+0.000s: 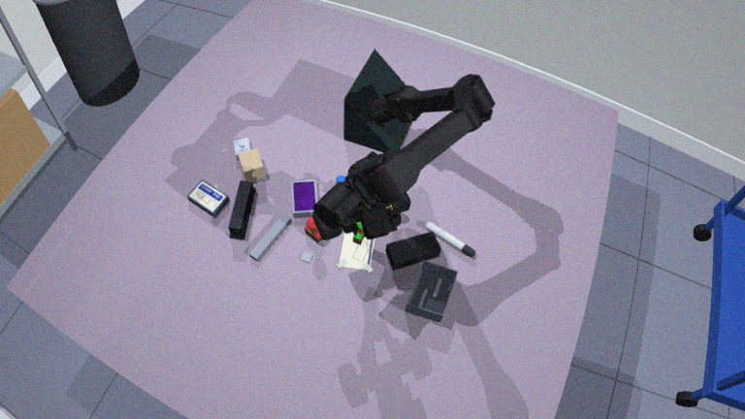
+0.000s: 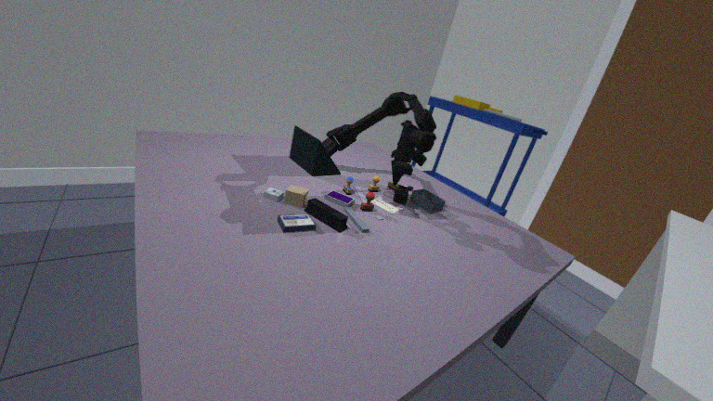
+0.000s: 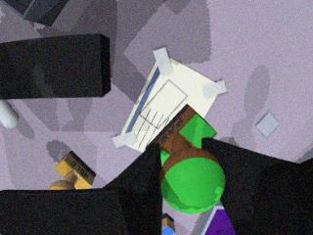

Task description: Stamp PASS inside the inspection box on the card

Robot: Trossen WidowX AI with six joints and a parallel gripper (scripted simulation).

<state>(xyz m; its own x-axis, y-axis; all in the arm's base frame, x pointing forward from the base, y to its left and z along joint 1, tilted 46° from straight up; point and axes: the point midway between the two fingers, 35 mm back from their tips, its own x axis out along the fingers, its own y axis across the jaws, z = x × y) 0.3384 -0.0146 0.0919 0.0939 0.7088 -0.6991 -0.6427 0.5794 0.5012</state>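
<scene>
Right now my gripper tip is 9 cm above the white card and 1 cm to the left of it. The rest, counted from my gripper tip: yellow stamp (11 cm behind, 7 cm below, 4 cm to the left); red stamp (11 cm to the right, 7 cm below, 1 cm behind); green-knobbed stamp (right at my gripper tip).
</scene>
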